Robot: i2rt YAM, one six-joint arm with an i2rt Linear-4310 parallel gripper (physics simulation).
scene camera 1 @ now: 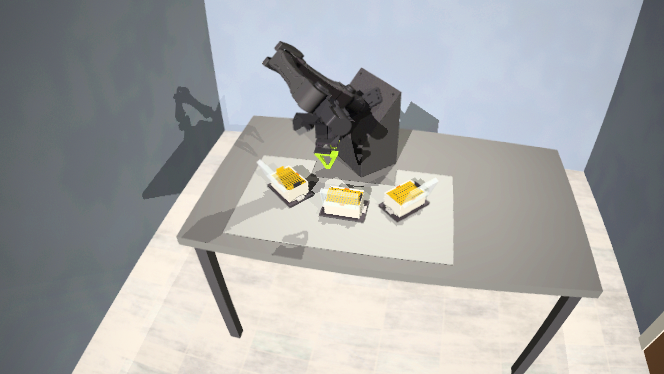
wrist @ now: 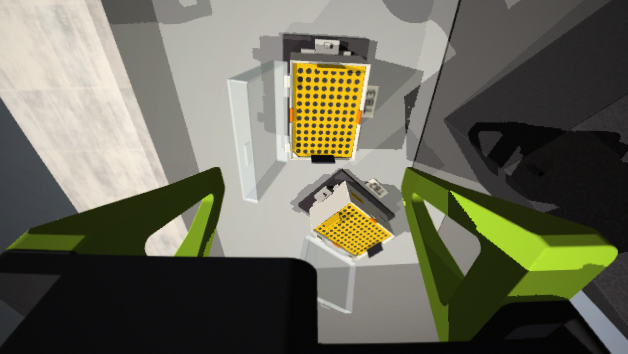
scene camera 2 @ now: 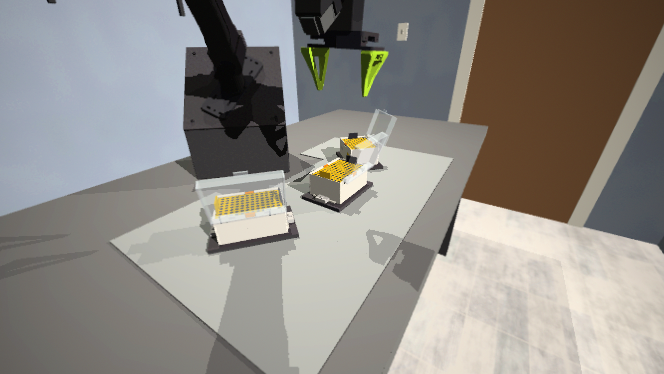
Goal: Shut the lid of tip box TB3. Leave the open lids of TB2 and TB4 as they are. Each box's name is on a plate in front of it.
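Places are measured from the arm's base along level axes (x right, y ahead, z up), in metres.
Pixels of known places: gripper, fingertip midpoint: [scene camera 1: 331, 158] [wrist: 313, 177] [scene camera 2: 341, 93]; arm's base at its link origin: [scene camera 1: 360, 106] [scene camera 2: 234, 86].
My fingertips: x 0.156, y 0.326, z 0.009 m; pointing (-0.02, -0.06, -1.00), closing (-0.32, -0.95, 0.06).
Note:
For each thing: its middle in the pictures, then the offset to it from my fingertips. "*": a spot on its surface instead. Level surfaces: height alone.
- Tip box TB3 at a spot on its surface: [scene camera 2: 325, 187] * dx +0.013, dy -0.031, dz -0.196 m
- TB2 at the middle of its body: [wrist: 354, 235] [scene camera 2: 358, 141] [scene camera 1: 405, 191] dx -0.258, dy +0.002, dz -0.170 m
- left box there at a spot on its surface: [scene camera 2: 251, 232] * dx +0.177, dy -0.123, dz -0.212 m
- pale mat at its surface level: dz -0.235 m
- grey table at its surface level: dz -0.238 m
Tip box TB3 [scene camera 1: 342, 208] [scene camera 2: 325, 187] [wrist: 327, 110], white with yellow racks, is the middle box; its nameplate [wrist: 371, 101] reads TB3. Its clear lid [scene camera 2: 372, 152] [wrist: 240, 125] stands open on the side away from the robot base. TB2 [scene camera 1: 405, 206] [scene camera 2: 355, 143] [wrist: 354, 231] is at the right in scene camera 1, lid open. The left box there [scene camera 1: 292, 192] [scene camera 2: 251, 232], TB4 by elimination, also has its lid open; its name is not legible. My gripper [scene camera 1: 328, 166] [scene camera 2: 343, 92] [wrist: 313, 177] is open and empty, high above the table, touching no box or lid.
The three boxes stand on dark trays on a pale mat [scene camera 1: 400, 245] [scene camera 2: 320, 270] on the grey table [scene camera 1: 520, 215]. The dark robot base [scene camera 1: 380, 130] [scene camera 2: 235, 150] stands behind the boxes. TB2 and its open lid [wrist: 336, 277] are close beside TB3.

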